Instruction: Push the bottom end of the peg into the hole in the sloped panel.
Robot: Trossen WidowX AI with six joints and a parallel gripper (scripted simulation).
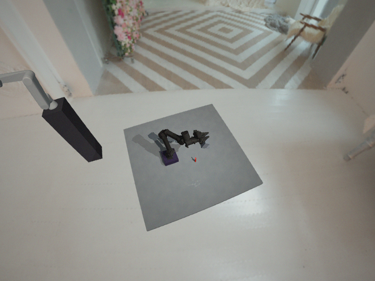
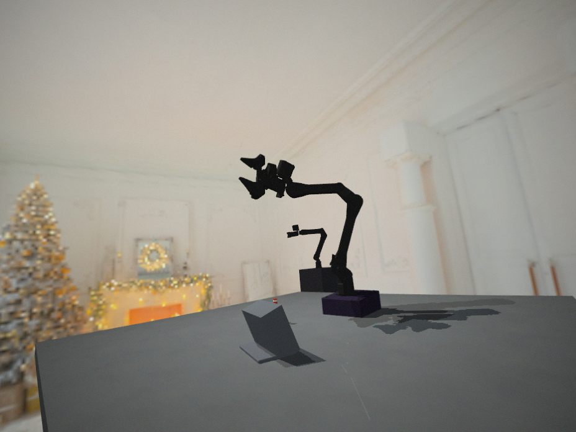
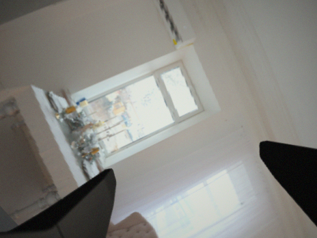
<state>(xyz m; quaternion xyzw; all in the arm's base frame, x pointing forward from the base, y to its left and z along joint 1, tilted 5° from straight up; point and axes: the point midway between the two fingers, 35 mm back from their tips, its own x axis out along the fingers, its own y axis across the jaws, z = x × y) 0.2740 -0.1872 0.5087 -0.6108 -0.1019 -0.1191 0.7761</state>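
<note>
Now: gripper tip 80 mm past the round red peg, 60 mm to the right of it and 500 mm above it. From my gripper tip the other things lie so: grey sloped panel 110 mm ahead, 250 mm to the left, 510 mm below.
</note>
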